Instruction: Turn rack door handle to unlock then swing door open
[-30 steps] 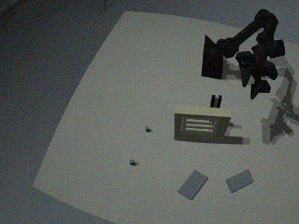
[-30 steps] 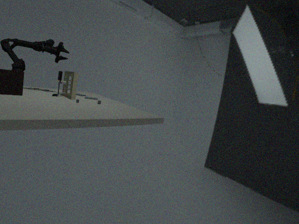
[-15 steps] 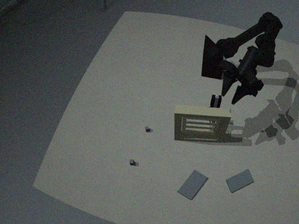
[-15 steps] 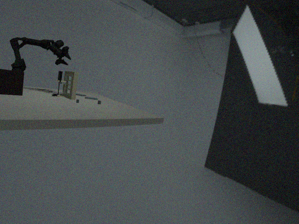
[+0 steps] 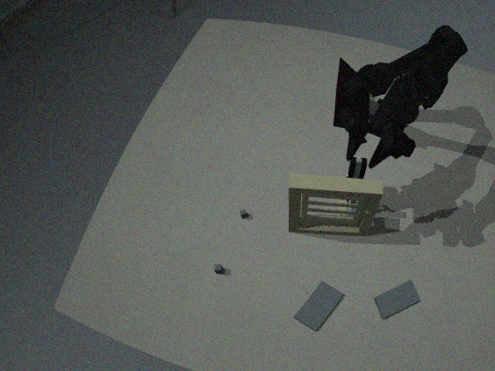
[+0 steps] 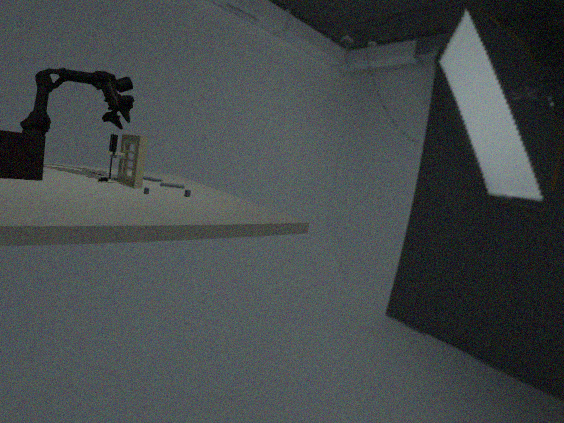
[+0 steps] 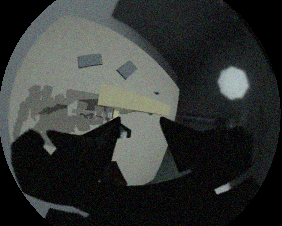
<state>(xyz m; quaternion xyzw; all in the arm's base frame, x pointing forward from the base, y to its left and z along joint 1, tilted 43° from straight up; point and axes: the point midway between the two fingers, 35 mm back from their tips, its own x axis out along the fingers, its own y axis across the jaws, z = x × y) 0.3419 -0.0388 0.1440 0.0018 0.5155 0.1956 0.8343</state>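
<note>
Right now my gripper tip is 5 cm past the dark upright handle and 12 cm above it.
</note>
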